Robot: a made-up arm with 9 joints.
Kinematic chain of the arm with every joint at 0, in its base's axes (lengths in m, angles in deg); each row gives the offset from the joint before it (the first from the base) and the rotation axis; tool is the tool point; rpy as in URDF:
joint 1: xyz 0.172 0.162 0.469 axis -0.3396 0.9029 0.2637
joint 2: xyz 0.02 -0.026 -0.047 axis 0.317 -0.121 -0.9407
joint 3: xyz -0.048 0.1 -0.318 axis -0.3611 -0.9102 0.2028
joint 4: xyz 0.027 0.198 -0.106 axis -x
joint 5: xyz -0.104 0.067 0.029 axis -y
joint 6: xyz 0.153 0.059 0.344 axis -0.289 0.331 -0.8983
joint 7: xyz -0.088 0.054 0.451 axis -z
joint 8: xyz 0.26 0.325 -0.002 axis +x
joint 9: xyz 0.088 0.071 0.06 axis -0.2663 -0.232 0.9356
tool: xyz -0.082 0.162 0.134 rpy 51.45 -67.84 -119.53
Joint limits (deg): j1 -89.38..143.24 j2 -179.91..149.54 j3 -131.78..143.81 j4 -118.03..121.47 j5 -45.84..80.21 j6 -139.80..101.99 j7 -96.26..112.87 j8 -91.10..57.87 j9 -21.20..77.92
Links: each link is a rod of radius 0.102 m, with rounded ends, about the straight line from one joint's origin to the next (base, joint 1, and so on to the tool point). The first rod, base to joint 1, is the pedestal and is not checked.
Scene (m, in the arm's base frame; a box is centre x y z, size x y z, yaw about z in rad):
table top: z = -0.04
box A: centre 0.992 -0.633 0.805 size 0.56 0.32 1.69 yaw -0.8
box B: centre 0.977 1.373 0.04 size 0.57 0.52 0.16 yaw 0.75
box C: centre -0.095 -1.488 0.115 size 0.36 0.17 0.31 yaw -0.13
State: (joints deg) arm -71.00 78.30 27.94 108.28 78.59 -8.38 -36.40 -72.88 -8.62
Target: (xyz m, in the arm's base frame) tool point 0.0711 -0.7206 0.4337
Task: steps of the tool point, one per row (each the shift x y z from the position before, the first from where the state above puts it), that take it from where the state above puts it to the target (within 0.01 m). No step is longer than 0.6 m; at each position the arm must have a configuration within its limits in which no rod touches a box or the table.
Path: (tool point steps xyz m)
1: 0.0621 -0.0012 0.2845
2: -0.0551 0.0039 0.3039
3: -0.1626 -0.0196 0.2755
4: -0.2399 -0.0678 0.2083
5: -0.2731 -0.1274 0.1144
6: -0.2589 -0.1832 0.0101
7: -0.1260 -0.5746 -0.0494
8: -0.1715 -0.4229 -0.3172
9: -0.1389 -0.1621 -0.4514
10: -0.0767 0.0908 -0.4061

